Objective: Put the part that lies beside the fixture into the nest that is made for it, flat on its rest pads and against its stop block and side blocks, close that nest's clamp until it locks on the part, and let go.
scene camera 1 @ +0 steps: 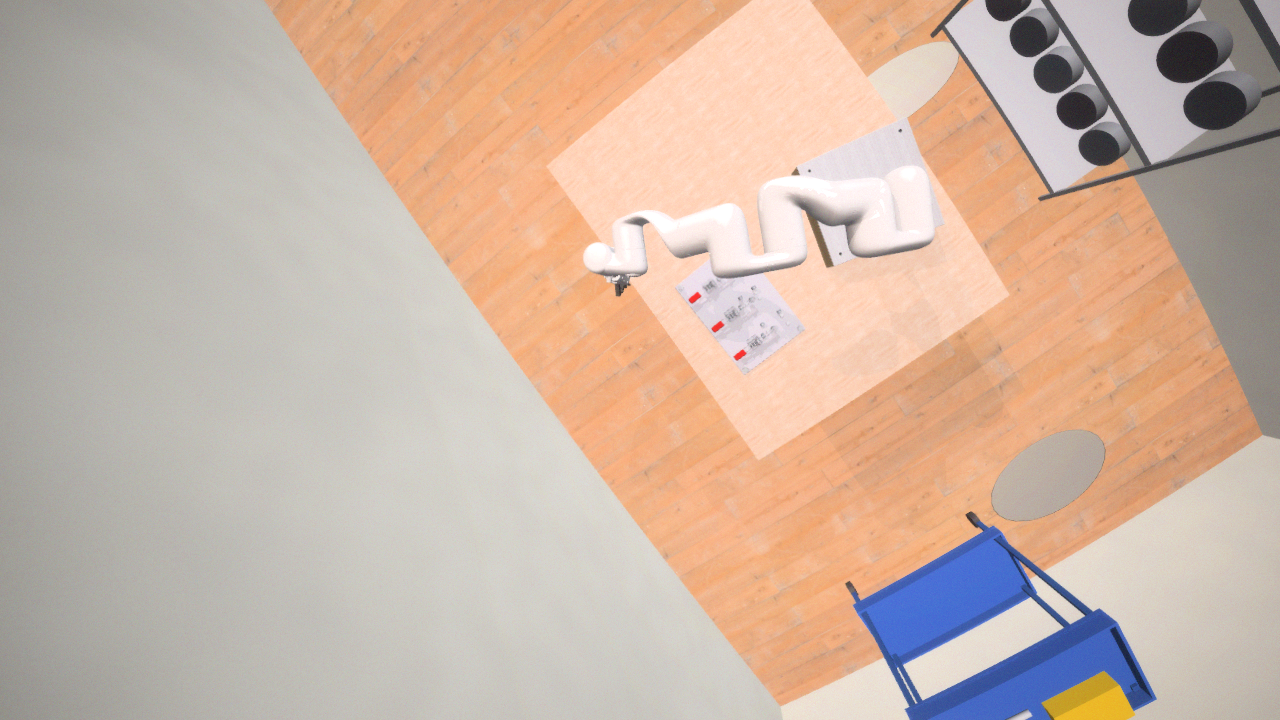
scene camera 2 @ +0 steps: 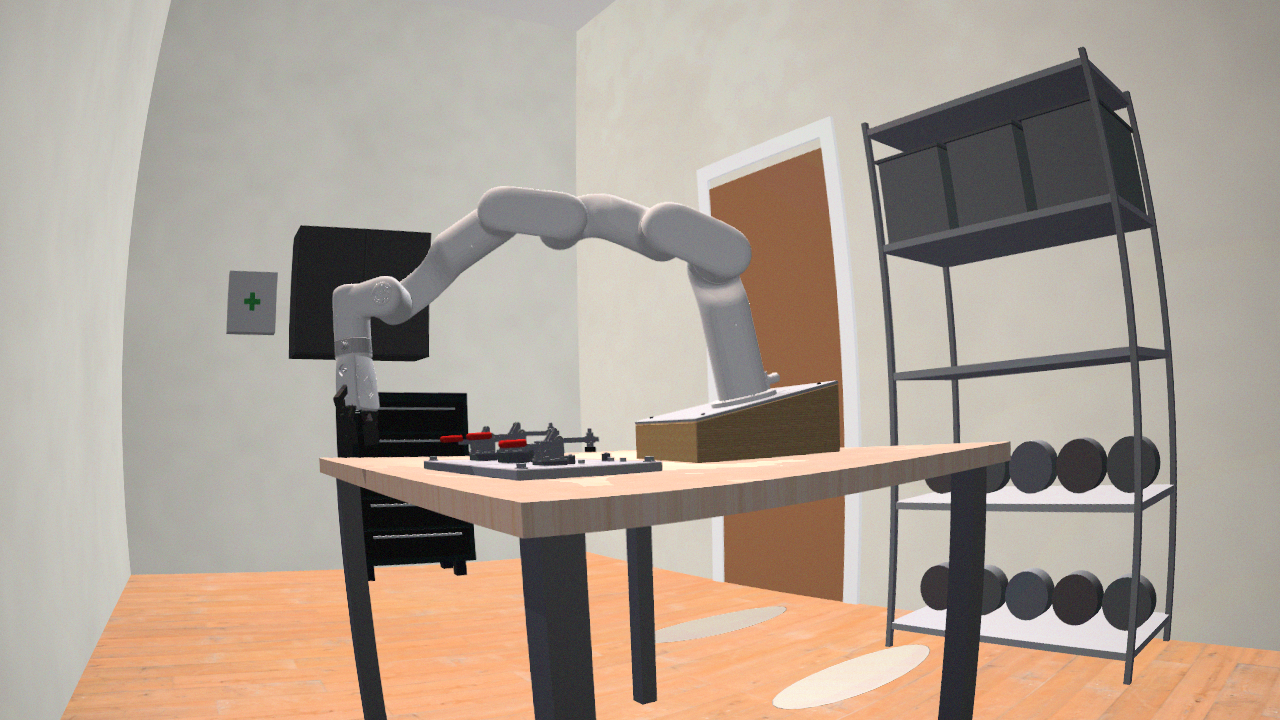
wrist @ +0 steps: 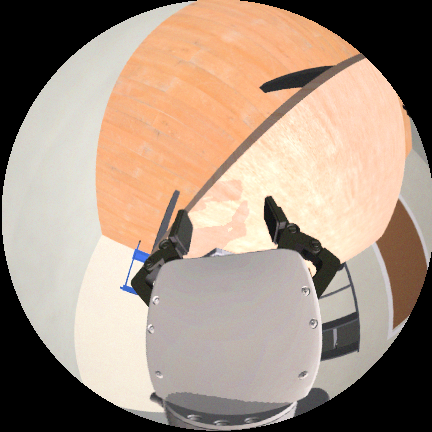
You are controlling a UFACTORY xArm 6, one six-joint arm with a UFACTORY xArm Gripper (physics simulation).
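Seen in the pictures: gripper, fingertip midpoint: [scene camera 2: 361, 444] [wrist: 225, 211]; arm's base at its link origin: [scene camera 2: 744, 401].
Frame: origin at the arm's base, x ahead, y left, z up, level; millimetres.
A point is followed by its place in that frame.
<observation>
The fixture, a pale grey plate [scene camera 1: 754, 288] [scene camera 2: 537, 471], lies on the table with three clamps in a row. Their red handles [scene camera 1: 716, 326] [scene camera 2: 512, 443] point towards the table's near edge. The nests are too small to tell apart. The part does not show in any view; the arm covers some of the table beside the fixture in scene camera 1. My gripper [scene camera 1: 619, 286] @(x 611, y -370, z -65 mm) [scene camera 2: 358, 440] @(x 611, y -370, z -65 mm) [wrist: 225, 211] @(x 611, y -370, z -65 mm) is open and empty, pointing down by the table's edge, with its fingertips low near table-top height. In the wrist view, its body hides the area below the fingers, where a small grey corner peeks out.
The wooden table top [scene camera 1: 680, 134] @(x 214, y -555, z -105 mm) [scene camera 2: 805, 474] @(x 366, y 409, z -105 mm) [wrist: 340, 150] @(x 520, y -518, z -104 mm) carries the arm's wedge-shaped base block [scene camera 2: 760, 432] @(x 60, y 86, z -58 mm) behind the fixture. A shelf rack [scene camera 2: 1136, 501] and a blue cart [scene camera 1: 948, 586] stand away from the table. A black drawer cabinet [scene camera 2: 425, 429] stands behind the gripper in scene camera 2.
</observation>
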